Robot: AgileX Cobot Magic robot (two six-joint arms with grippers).
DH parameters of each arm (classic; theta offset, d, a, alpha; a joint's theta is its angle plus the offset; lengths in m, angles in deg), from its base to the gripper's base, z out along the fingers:
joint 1: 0 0.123 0 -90
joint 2: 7.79 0 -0.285 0
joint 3: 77.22 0 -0.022 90
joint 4: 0 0.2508 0 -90
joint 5: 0 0 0.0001 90
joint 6: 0 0.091 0 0
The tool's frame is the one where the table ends.
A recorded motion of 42 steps. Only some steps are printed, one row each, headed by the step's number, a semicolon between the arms.
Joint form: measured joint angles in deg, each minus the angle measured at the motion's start. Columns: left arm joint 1, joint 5, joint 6, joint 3, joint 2, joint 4; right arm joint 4, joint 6, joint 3, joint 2, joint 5, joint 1.
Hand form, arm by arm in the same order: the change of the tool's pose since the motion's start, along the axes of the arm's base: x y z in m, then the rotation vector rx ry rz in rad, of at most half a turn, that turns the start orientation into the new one. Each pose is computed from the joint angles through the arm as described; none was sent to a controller.
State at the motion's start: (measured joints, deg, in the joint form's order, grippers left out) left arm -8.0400 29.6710 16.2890 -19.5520 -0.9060 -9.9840; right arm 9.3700 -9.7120 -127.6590 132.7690 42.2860 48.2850
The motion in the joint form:
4: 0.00 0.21 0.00 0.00 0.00 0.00; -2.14 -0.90 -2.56 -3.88 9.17 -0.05
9: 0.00 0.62 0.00 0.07 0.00 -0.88; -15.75 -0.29 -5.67 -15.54 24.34 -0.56
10: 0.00 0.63 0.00 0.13 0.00 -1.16; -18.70 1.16 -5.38 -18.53 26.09 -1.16
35: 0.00 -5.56 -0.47 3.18 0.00 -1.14; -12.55 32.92 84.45 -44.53 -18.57 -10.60
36: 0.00 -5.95 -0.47 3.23 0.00 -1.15; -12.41 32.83 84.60 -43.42 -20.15 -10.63
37: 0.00 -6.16 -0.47 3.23 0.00 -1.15; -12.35 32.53 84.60 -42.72 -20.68 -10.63
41: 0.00 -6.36 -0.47 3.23 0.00 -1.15; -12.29 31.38 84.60 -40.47 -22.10 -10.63
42: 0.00 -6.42 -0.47 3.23 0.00 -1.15; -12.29 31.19 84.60 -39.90 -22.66 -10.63
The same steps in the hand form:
4: 0.0000 0.0000 -0.0003 0.0008 0.0035 -0.0006; -0.0121 -0.0158 0.0391 -0.0662 -0.0076 0.0309
9: -0.0001 -0.0008 -0.0012 -0.0112 0.0136 -0.0084; -0.0389 -0.0793 0.1377 -0.2237 -0.1618 -0.0442
10: 0.0000 -0.0011 -0.0015 -0.0154 0.0154 -0.0105; -0.0439 -0.0981 0.1581 -0.2315 -0.1903 -0.0991
35: 0.0070 -0.0003 -0.0084 -0.0387 -0.0341 0.0086; -0.1307 -0.2410 -0.0846 -0.1654 0.3840 -0.5842
36: 0.0071 -0.0003 -0.0081 -0.0402 -0.0398 0.0097; -0.1286 -0.2393 -0.0895 -0.1597 0.3824 -0.5830
37: 0.0072 -0.0002 -0.0078 -0.0409 -0.0434 0.0103; -0.1276 -0.2384 -0.0926 -0.1637 0.3828 -0.5791
41: 0.0072 -0.0002 -0.0075 -0.0417 -0.0467 0.0108; -0.1247 -0.2360 -0.1027 -0.1834 0.3840 -0.5636
42: 0.0072 -0.0001 -0.0074 -0.0419 -0.0477 0.0110; -0.1238 -0.2352 -0.1051 -0.1849 0.3829 -0.5605

